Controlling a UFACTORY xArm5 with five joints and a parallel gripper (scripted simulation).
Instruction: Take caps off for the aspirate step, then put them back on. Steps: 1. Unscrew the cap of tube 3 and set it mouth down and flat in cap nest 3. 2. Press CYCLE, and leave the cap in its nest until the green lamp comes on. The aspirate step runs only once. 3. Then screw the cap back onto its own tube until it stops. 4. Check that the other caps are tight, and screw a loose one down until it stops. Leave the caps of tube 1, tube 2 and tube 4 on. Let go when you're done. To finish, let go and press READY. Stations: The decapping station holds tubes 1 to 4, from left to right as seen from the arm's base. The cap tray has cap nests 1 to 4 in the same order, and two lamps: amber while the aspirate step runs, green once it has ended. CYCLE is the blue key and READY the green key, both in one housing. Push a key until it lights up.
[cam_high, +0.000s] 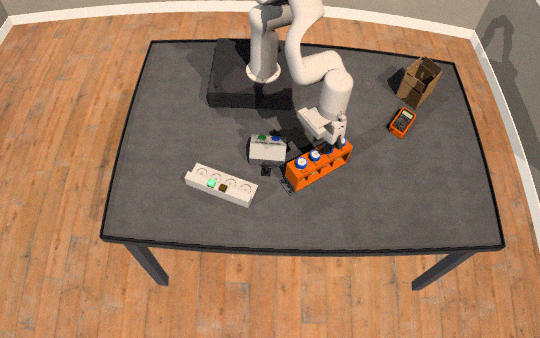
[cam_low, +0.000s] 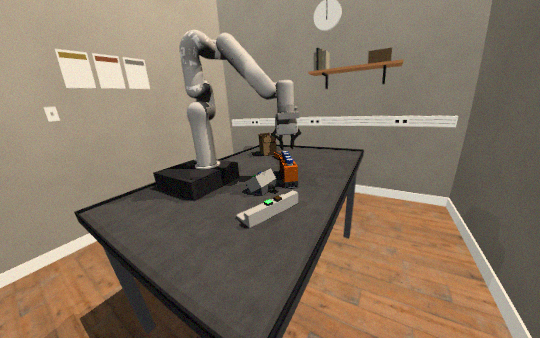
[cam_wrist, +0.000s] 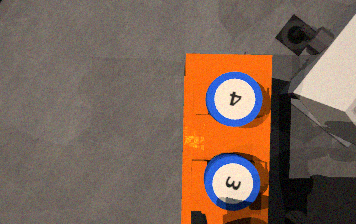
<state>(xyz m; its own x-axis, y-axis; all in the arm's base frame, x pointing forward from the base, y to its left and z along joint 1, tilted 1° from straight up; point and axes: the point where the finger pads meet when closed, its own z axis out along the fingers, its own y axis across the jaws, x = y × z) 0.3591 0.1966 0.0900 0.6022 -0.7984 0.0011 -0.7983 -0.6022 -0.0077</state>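
Right now my hand is 6 cm above the cap 3, 2 cm to the left of it and 1 cm short of it. From my hand the other things lie so: cap 2 (6 cm below, 3 cm to the left, 2 cm behind); then cap 4 (6 cm to the right, 6 cm below, 4 cm ahead); then cap 1 (7 cm to the left, 6 cm below, 5 cm behind).
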